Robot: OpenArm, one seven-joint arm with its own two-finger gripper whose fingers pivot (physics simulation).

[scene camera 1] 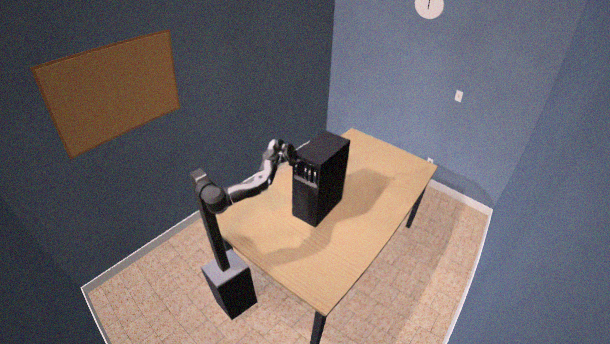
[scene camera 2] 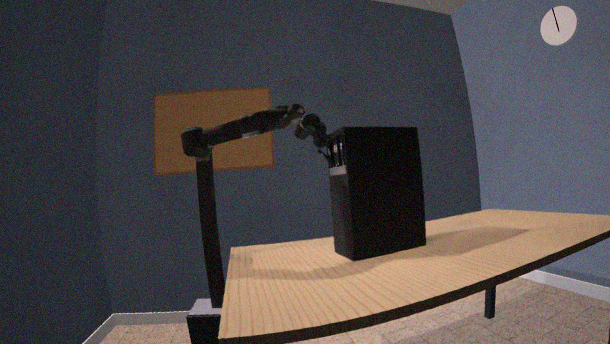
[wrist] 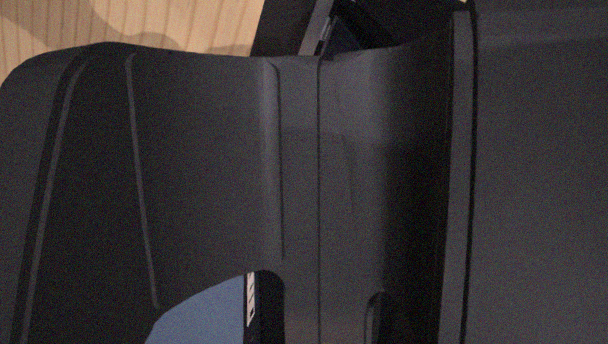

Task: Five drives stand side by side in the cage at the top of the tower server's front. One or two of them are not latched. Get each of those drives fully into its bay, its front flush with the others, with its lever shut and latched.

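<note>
The black tower server (scene camera 1: 331, 182) (scene camera 2: 385, 192) stands upright on the table. Its drives (scene camera 1: 308, 173) (scene camera 2: 340, 152) stand in the cage at the top front; their exact number and latches are too small to tell. A dark lever (scene camera 2: 323, 154) sticks out from the cage front, below the fingers, in the second scene view. My gripper (scene camera 1: 296, 160) (scene camera 2: 327, 143) (wrist: 344, 212) is shut and empty, with its tips at the upper left of the cage front. In the wrist view the closed fingers hide most of the cage and whether that drive is flush.
The wooden table (scene camera 1: 280, 235) (scene camera 2: 300, 300) bears the tower. The arm's post (scene camera 1: 215, 237) (scene camera 2: 207, 225) stands beyond the table's near left end. A cork board (scene camera 1: 107, 92) (scene camera 2: 175, 135) hangs on the dark wall behind.
</note>
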